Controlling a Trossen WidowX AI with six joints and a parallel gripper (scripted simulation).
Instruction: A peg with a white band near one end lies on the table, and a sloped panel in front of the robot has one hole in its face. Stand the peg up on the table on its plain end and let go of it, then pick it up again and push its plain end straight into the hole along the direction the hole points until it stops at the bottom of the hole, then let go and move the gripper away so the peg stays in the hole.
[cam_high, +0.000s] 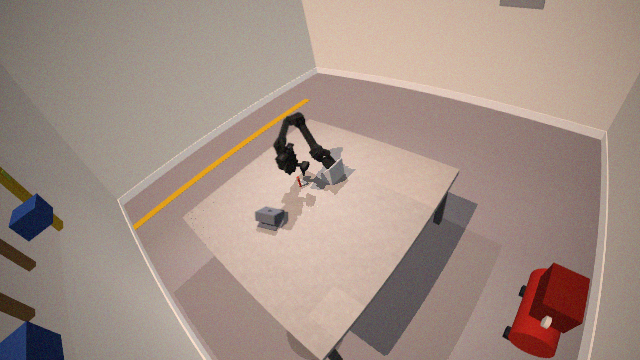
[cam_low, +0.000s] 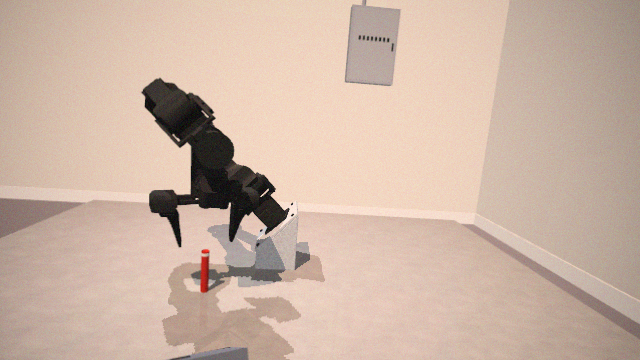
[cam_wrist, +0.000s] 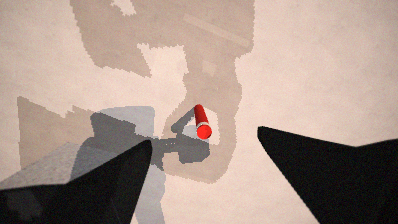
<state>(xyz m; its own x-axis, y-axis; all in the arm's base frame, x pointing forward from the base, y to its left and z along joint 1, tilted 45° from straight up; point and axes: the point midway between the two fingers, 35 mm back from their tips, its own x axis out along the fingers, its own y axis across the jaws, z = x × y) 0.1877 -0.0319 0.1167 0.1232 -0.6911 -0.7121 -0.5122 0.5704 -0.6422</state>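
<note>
Now: gripper tip 4 cm above the red peg. The rest, counted from my gripper tip: grey sloped panel: 28 cm ahead, 7 cm to the left, 6 cm below.
</note>
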